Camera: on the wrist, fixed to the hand. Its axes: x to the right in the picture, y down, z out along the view.
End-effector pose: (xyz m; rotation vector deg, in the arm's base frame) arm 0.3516 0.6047 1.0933 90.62 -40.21 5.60
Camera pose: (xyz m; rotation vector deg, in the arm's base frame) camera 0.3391 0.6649 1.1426 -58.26 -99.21 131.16
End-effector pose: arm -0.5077 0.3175 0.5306 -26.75 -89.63 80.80
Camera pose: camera -0.4693 0.3561 0.4736 106.76 -34.73 -57.43
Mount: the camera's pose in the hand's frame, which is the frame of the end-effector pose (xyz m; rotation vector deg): -0.0099 0.0509 -0.0594 -7.56 32.93 176.01
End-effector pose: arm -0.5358 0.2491 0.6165 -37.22 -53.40 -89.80
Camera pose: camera -0.4793 0.2022 0.5877 -37.07 50.80 61.41
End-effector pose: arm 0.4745 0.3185 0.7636 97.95 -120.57 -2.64
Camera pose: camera 0.4492 0.3542 0.8292 -120.64 -92.15 46.97
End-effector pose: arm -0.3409 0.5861 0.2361 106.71 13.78 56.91
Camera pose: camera -0.4027 0.5944 0.2843 -0.98 99.18 -91.41
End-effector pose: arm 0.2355 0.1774 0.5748 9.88 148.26 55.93
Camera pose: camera 0.2213 0.1769 0.6524 -114.82 4.78 -32.25
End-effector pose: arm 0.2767 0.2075 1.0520 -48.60 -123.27 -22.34
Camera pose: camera 0.3490 0.2095 1.0833 -125.20 60.91 43.13
